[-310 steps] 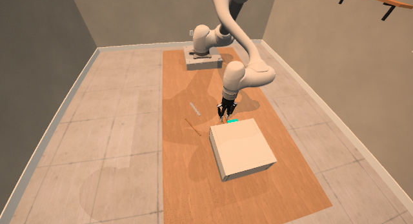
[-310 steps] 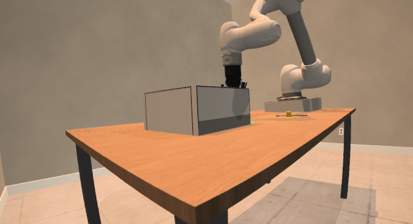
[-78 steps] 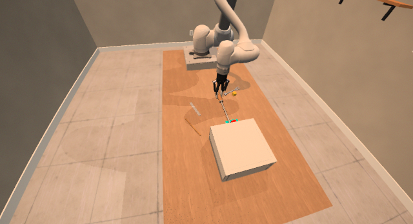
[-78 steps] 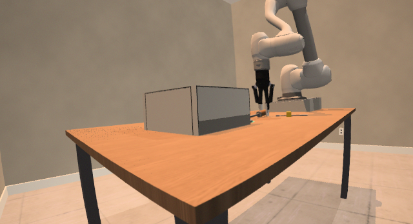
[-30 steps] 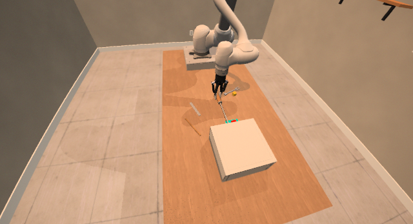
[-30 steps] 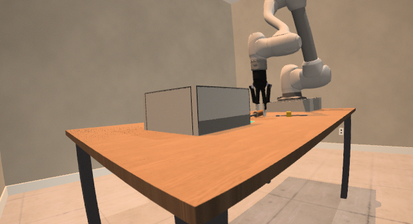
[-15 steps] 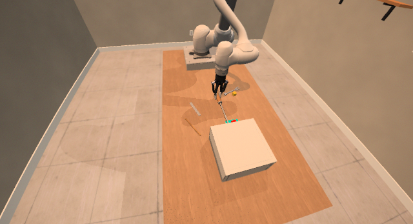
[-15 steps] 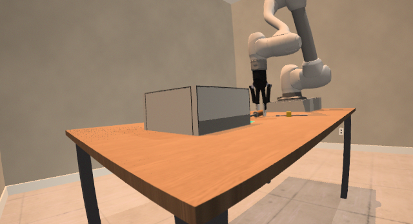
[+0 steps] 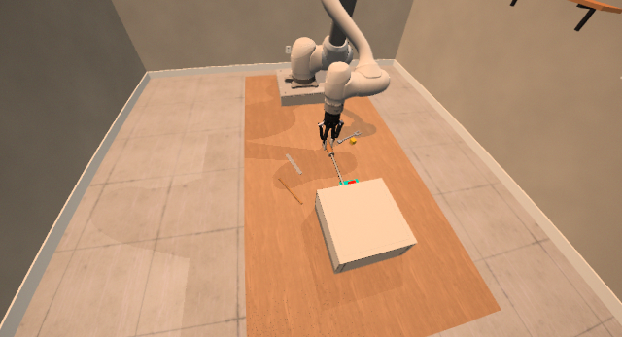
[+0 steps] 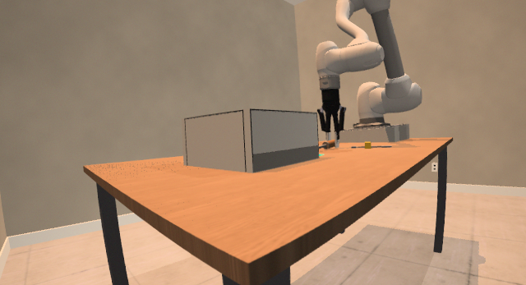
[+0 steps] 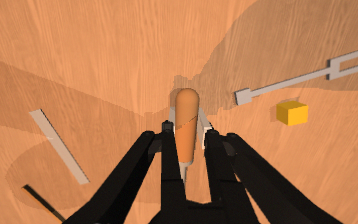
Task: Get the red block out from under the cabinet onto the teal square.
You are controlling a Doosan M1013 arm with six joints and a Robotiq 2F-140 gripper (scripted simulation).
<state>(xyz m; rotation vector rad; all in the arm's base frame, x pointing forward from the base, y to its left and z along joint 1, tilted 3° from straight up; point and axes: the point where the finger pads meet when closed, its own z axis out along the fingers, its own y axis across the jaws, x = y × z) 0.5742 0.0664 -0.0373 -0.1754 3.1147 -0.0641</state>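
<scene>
The screwdriver is 13 cm ahead of my hand, 5 cm to the left of it and 2 cm below it. The rest, counted from my hand: flat grey strip 19 cm to the right, 9 cm ahead, 4 cm below; grey forked wrench 14 cm to the left, 7 cm behind, 3 cm below; yellow cube 15 cm to the left, 3 cm below, 3 cm behind.
</scene>
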